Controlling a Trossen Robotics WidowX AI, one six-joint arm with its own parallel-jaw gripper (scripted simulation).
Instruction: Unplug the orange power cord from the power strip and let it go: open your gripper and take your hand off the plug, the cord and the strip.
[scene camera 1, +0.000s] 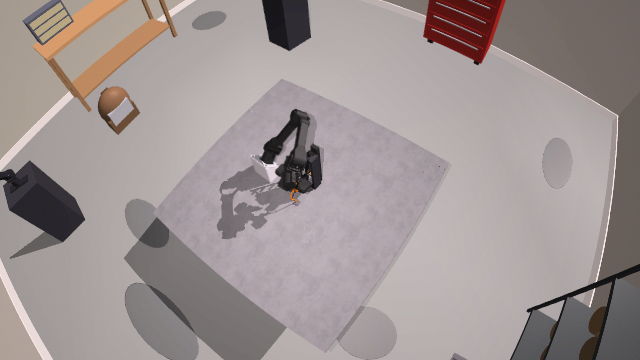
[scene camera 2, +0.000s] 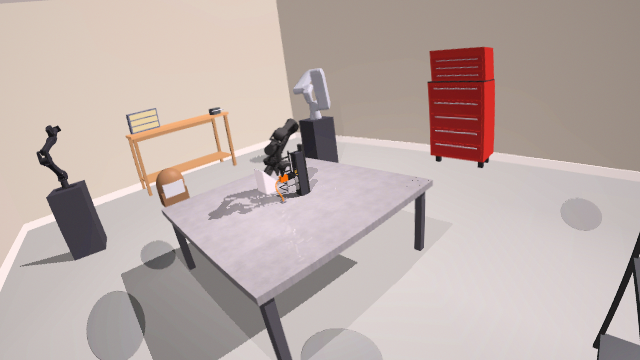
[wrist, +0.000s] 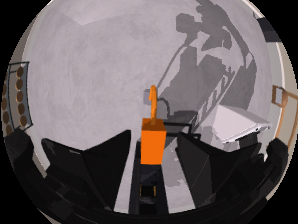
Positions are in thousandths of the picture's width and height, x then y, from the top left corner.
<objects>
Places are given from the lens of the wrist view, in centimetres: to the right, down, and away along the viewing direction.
gripper (wrist: 518, 605): 0, 2, 10
orange plug (wrist: 512, 605): 0, 2, 10
</objects>
